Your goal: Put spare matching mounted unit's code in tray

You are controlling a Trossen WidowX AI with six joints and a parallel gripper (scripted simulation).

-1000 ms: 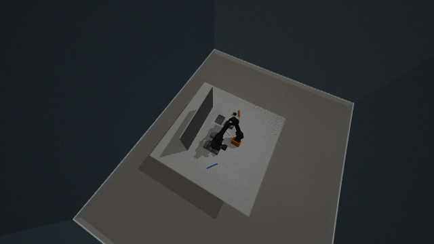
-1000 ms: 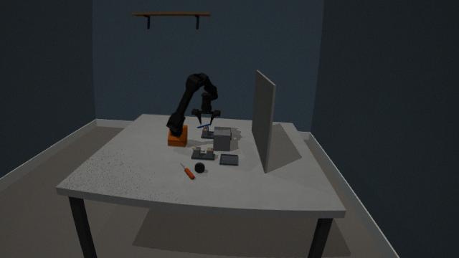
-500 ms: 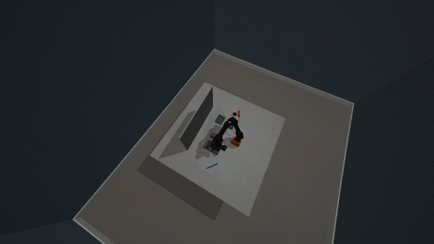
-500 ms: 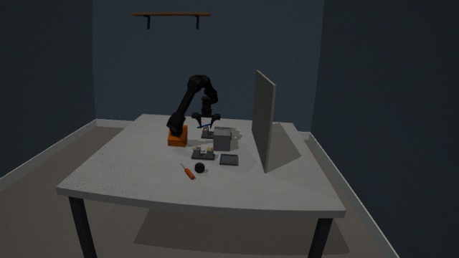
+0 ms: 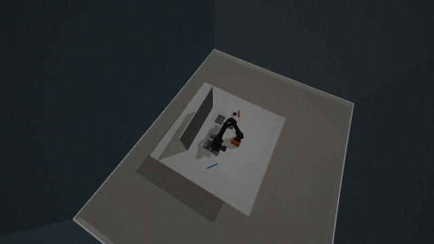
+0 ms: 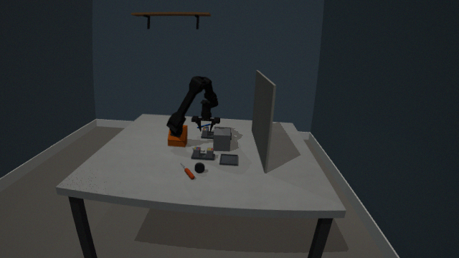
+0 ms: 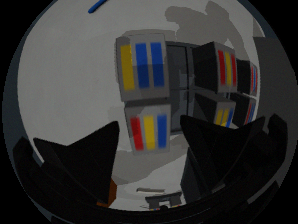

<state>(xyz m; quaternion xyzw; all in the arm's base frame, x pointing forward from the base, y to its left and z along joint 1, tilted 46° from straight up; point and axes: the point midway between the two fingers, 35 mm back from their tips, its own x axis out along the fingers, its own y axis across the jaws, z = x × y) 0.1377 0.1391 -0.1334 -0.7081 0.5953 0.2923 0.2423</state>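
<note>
The spare is 10 mm behind my gripper tip, 50 mm to the left of it and 10 mm above it. Round my gripper tip: blue pen: 70 mm behind, 220 mm to the left, 30 mm below; grey mounted unit: 140 mm ahead, 130 mm to the right, 20 mm above; dark tray: 220 mm ahead, 330 mm to the right, 30 mm below.
</note>
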